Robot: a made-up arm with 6 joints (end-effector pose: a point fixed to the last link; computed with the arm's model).
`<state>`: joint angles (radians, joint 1 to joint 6).
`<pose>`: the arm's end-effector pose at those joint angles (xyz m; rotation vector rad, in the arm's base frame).
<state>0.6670 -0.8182 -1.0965 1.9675 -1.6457 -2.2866</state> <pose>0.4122 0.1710 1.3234 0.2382 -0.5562 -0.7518</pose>
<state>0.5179 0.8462 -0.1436 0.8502 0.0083 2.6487</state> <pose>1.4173 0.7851 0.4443 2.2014 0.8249 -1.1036</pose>
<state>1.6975 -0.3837 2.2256 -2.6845 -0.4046 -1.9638</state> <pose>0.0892 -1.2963 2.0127 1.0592 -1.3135 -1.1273</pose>
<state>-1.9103 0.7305 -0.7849 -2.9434 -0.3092 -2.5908</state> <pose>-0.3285 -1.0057 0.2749 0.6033 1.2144 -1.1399</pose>
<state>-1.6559 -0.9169 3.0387 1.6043 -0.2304 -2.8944</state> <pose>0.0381 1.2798 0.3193 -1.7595 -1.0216 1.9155</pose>
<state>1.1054 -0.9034 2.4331 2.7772 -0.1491 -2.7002</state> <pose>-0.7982 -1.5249 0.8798 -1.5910 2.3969 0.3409</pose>
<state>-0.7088 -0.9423 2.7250 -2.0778 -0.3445 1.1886</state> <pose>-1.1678 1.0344 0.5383 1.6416 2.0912 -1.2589</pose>
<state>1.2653 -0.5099 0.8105 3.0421 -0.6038 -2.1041</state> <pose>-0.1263 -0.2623 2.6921 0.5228 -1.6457 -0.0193</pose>
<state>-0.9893 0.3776 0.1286 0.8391 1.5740 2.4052</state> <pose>0.9370 -1.2419 1.6063 2.5817 0.2295 1.0561</pose>
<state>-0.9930 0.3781 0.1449 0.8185 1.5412 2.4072</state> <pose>0.9328 -1.2520 1.6235 2.5815 0.1778 1.0599</pose>
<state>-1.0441 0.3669 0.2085 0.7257 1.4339 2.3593</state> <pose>0.8564 -1.3081 1.7111 2.5918 -0.0179 1.1164</pose>
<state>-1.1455 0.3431 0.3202 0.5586 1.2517 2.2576</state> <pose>0.6858 -1.3833 1.8686 2.5874 -0.3283 1.2731</pose>
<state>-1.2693 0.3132 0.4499 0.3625 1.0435 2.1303</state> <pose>0.4616 -1.4169 2.0450 2.5391 -0.6107 1.5331</pose>
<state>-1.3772 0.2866 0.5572 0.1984 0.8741 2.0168</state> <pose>0.2686 -1.3968 2.1821 -2.4578 0.7545 -1.7954</pose>
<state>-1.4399 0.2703 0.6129 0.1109 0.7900 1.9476</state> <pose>0.1634 -1.3664 2.2521 -2.3113 0.7544 -1.8771</pose>
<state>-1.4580 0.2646 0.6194 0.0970 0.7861 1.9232</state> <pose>0.1358 -1.3569 2.2652 -2.2860 0.7381 -1.9009</pose>
